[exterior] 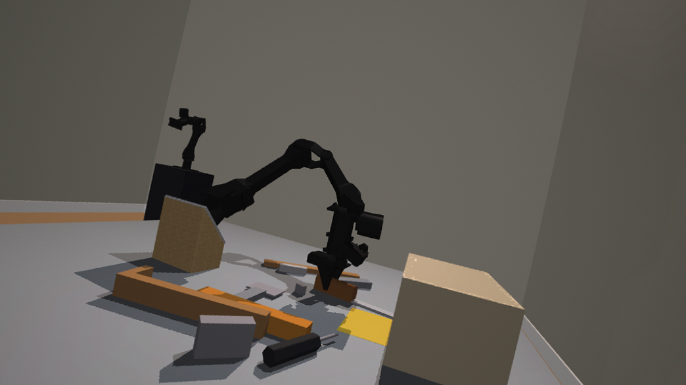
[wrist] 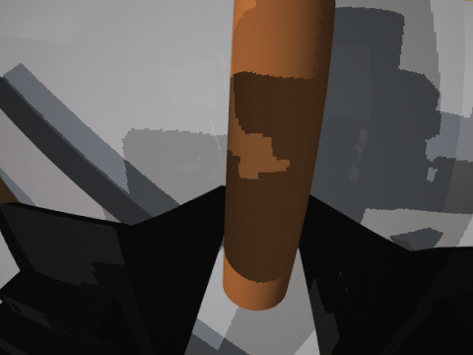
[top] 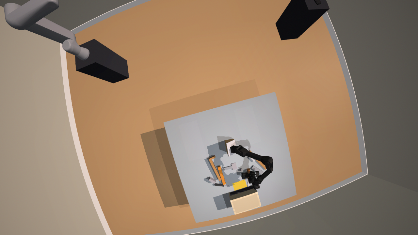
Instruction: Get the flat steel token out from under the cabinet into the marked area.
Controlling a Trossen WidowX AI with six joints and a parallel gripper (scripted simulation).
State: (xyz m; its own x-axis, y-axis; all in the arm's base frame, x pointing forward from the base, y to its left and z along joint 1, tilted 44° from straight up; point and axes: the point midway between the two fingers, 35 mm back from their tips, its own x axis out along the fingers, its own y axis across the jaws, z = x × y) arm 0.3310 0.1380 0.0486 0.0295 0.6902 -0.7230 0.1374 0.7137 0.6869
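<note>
My gripper tip is now 70 mm to the left of the grey cube and 50 mm past it. Round my gripper tip: grey bar 110 mm to the left, 10 mm ahead; orange stick 130 mm to the left, 110 mm behind; grey t-shaped piece 190 mm to the right, 100 mm behind.
</note>
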